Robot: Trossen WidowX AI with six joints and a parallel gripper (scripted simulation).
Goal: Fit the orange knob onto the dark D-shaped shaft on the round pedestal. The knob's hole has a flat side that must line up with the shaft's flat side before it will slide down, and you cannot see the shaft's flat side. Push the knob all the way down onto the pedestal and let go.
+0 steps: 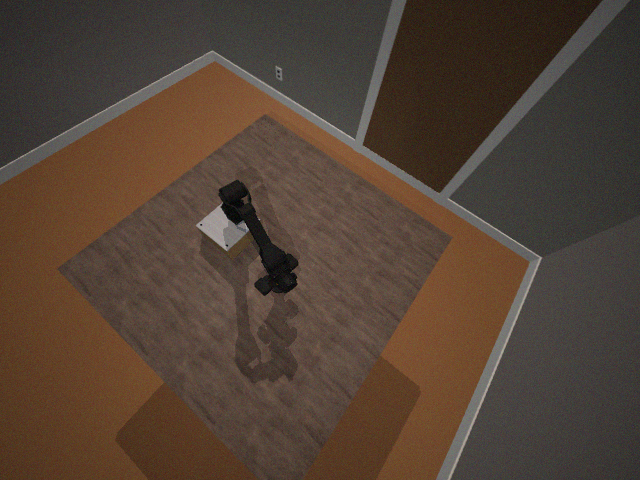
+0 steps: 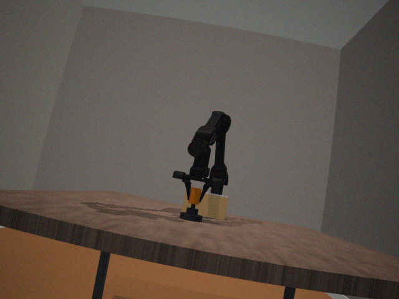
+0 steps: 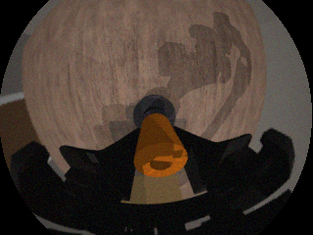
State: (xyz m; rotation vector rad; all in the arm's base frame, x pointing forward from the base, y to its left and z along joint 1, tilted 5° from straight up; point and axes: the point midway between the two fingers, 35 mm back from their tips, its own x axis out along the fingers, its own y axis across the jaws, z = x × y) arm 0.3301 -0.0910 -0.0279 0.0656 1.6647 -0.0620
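The orange knob is 2 cm above my gripper tip. Also, from my gripper tip: pedestal 4 cm below.
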